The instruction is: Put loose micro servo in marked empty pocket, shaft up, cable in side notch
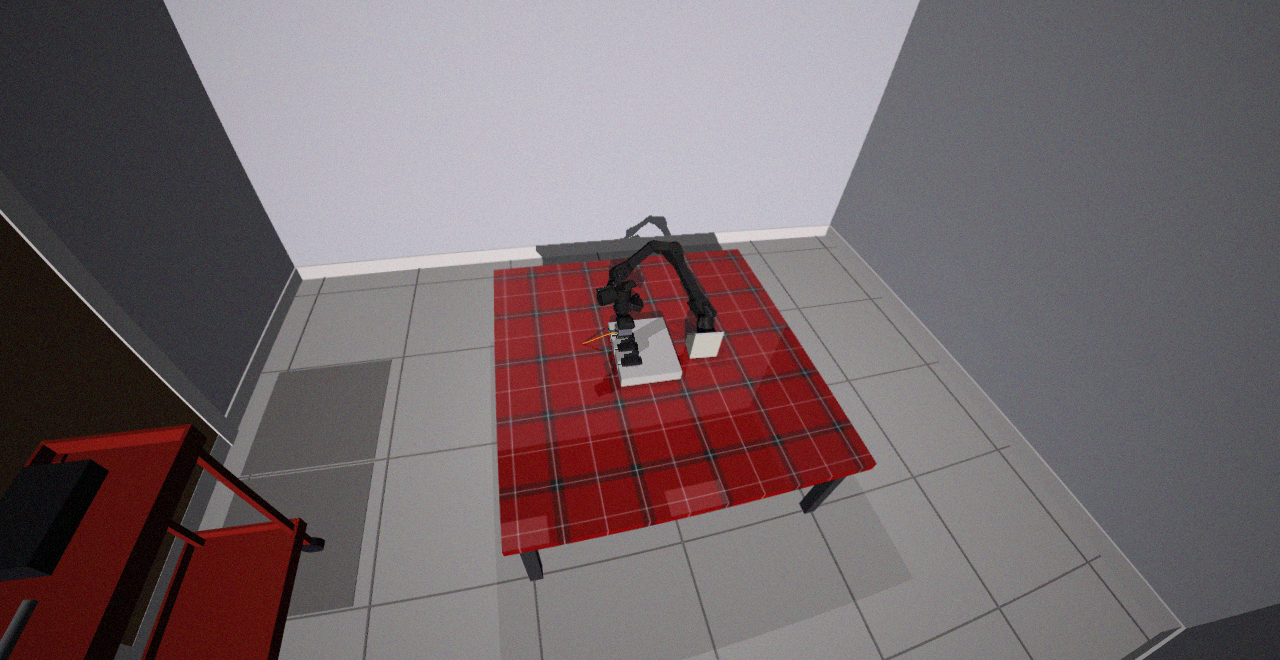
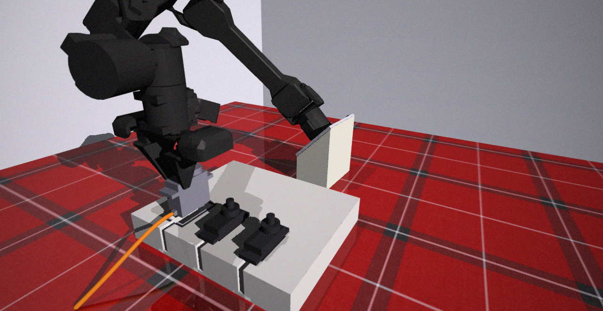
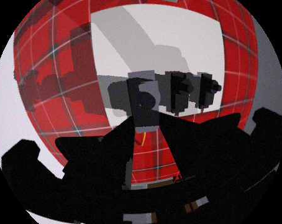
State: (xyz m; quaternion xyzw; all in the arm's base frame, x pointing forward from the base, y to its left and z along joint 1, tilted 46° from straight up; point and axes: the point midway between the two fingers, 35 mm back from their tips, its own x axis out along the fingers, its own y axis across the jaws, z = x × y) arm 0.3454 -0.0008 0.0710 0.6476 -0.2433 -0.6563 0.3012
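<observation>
The white deck lies 130 mm behind my gripper tip, 60 mm to the left of it and 80 mm below it.
</observation>
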